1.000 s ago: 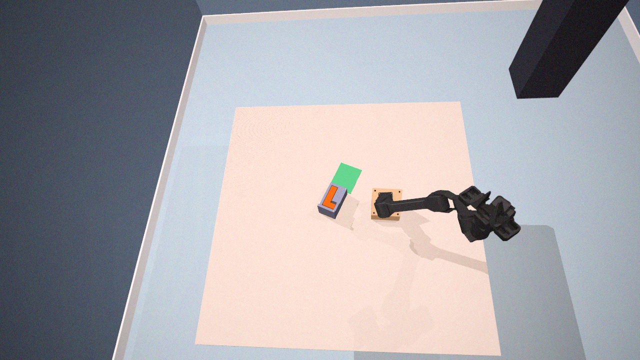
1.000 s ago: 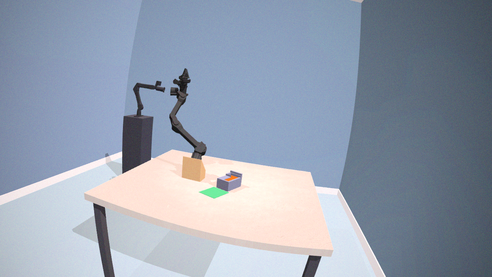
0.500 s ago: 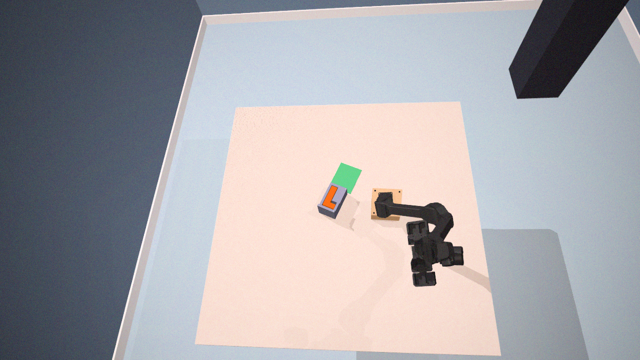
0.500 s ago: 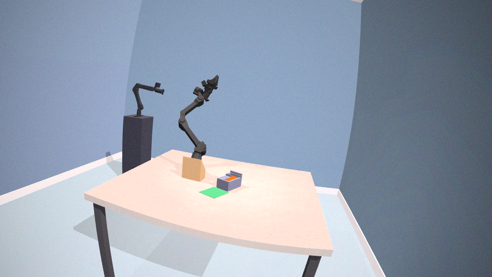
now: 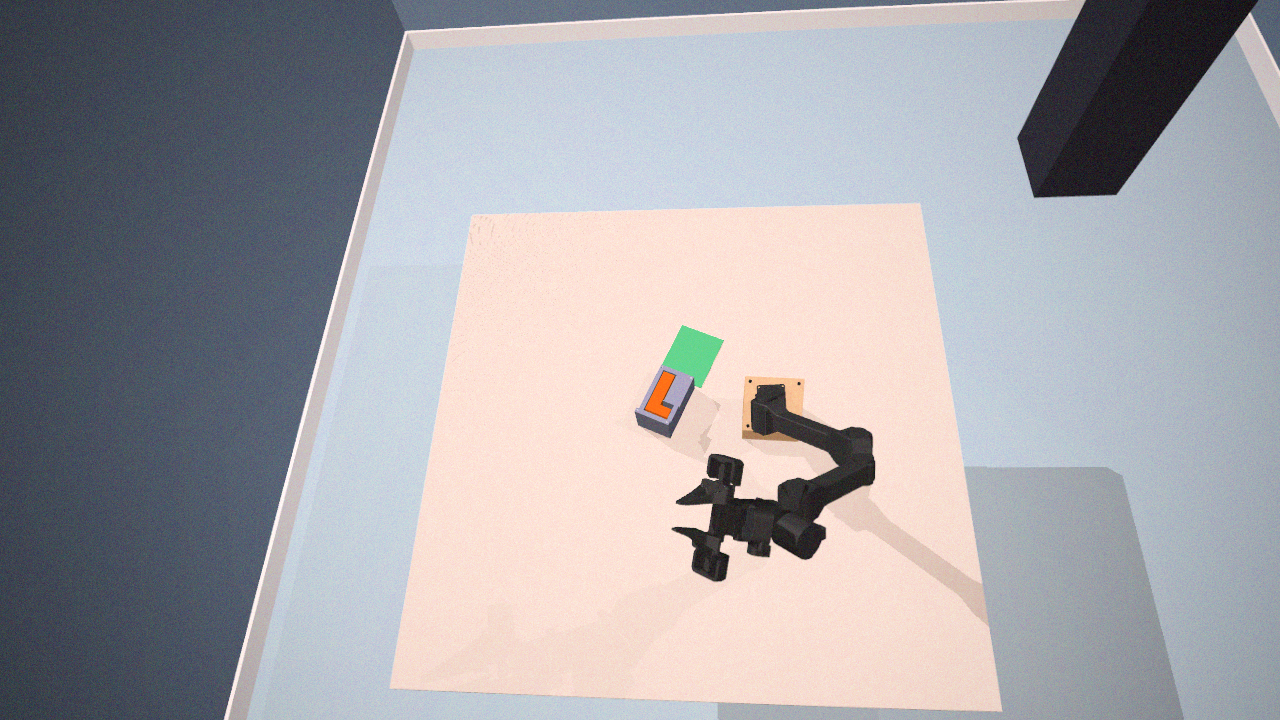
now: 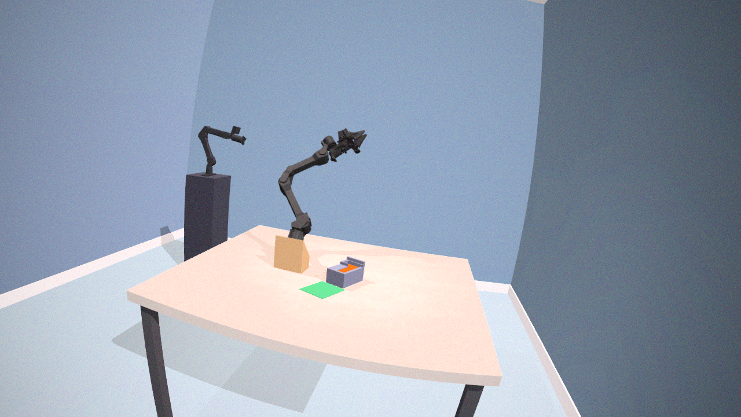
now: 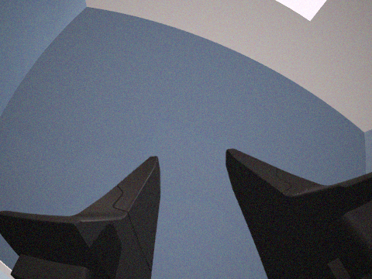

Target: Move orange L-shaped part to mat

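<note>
Right now the orange L-shaped part is 6 cm ahead of my gripper tip, 44 cm to the right of it and 59 cm below it. From my gripper tip the other things lie so: green mat: 1 cm behind, 59 cm to the right, 65 cm below.
</note>
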